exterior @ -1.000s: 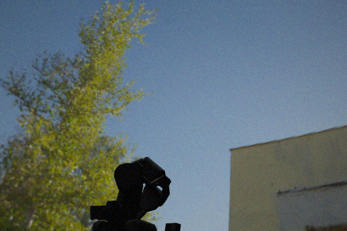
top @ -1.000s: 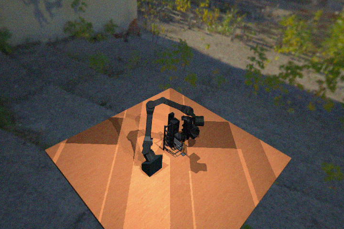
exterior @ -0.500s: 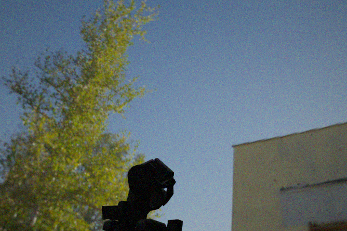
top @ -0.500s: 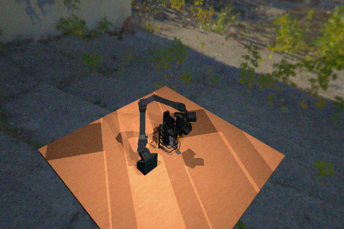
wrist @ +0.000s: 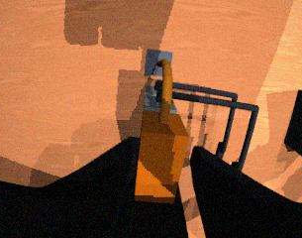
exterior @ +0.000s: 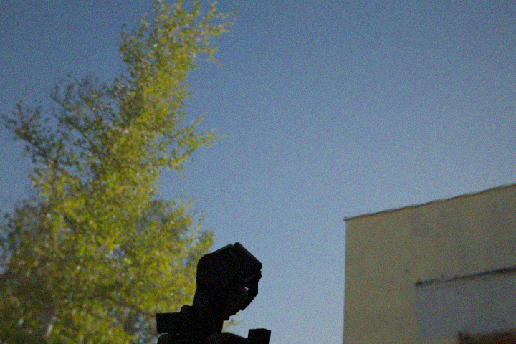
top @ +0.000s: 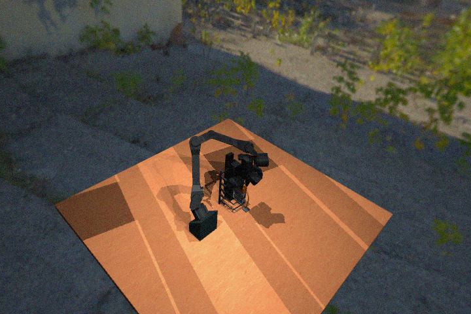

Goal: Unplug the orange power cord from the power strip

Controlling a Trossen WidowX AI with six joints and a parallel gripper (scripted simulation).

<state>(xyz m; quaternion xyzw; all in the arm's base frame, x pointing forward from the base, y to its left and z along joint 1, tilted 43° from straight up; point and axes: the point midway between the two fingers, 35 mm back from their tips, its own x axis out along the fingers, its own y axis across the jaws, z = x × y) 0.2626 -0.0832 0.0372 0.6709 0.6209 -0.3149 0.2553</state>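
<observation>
The orange plug is 30 mm to the left of my gripper tip.
</observation>
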